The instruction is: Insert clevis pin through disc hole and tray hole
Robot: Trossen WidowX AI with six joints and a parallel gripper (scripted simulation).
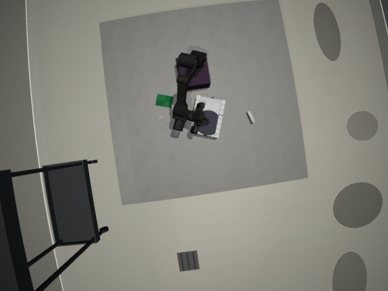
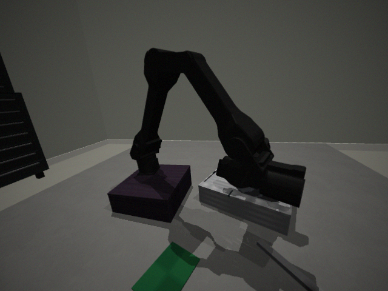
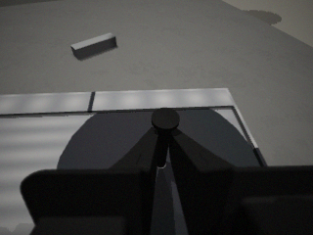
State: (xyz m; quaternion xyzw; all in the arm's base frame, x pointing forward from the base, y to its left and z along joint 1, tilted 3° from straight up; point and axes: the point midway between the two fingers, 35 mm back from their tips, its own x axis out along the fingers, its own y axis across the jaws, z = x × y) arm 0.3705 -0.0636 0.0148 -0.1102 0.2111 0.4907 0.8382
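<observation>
Now: the steel clevis pin 1 cm below my gripper tip. Also, from my gripper tip: dark aluminium disc 1 cm to the right, 3 cm below; grey square 13 cm behind, 29 cm to the right, 9 cm below; rimmed steel tray 4 cm behind, 5 cm below.
</observation>
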